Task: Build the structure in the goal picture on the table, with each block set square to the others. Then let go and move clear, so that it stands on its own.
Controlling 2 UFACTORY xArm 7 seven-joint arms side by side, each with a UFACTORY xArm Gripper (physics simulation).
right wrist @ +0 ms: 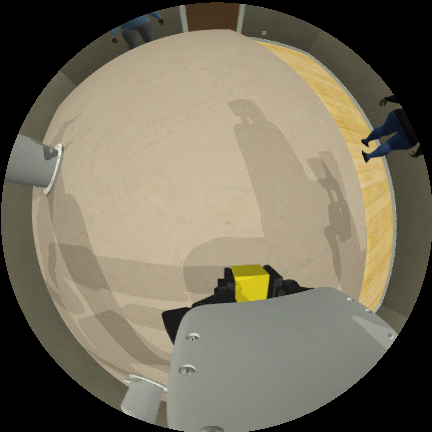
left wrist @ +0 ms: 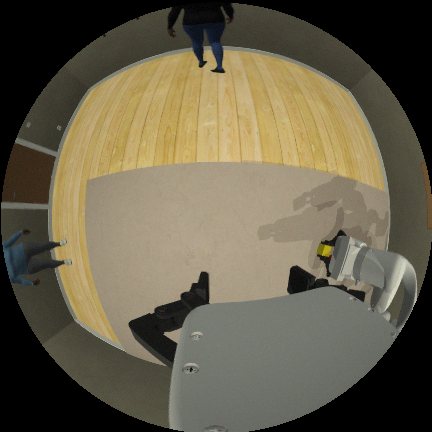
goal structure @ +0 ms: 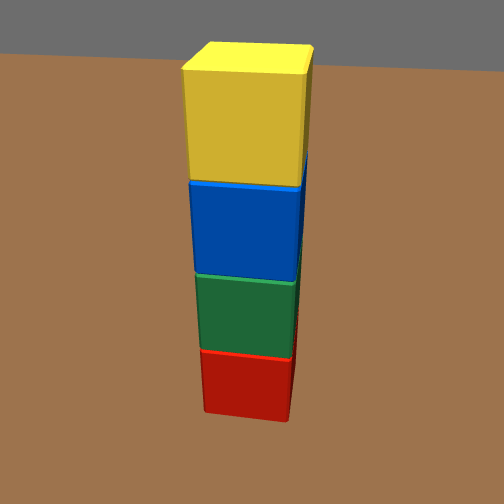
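My right gripper [left wrist: 321,248] [right wrist: 245,278] is shut on the yellow block [left wrist: 324,249] [right wrist: 251,286], which sits between its fingers. A small bit of a red block [left wrist: 330,257] shows just beside the yellow block in the left wrist view; the rest of it is hidden by the right gripper. In the right wrist view the area below the yellow block is hidden by the gripper's housing. My left gripper [left wrist: 250,283] is open, with its fingers wide apart over the table [left wrist: 200,225] [right wrist: 165,175], to the left of the right gripper in the left wrist view.
The right arm [left wrist: 375,272] reaches in at the right of the left wrist view. Two grey arm parts with round flanges [right wrist: 32,162] [right wrist: 145,397] stand at the left and lower left of the right wrist view. Two people [left wrist: 205,35] [left wrist: 22,260] stand beyond the table.
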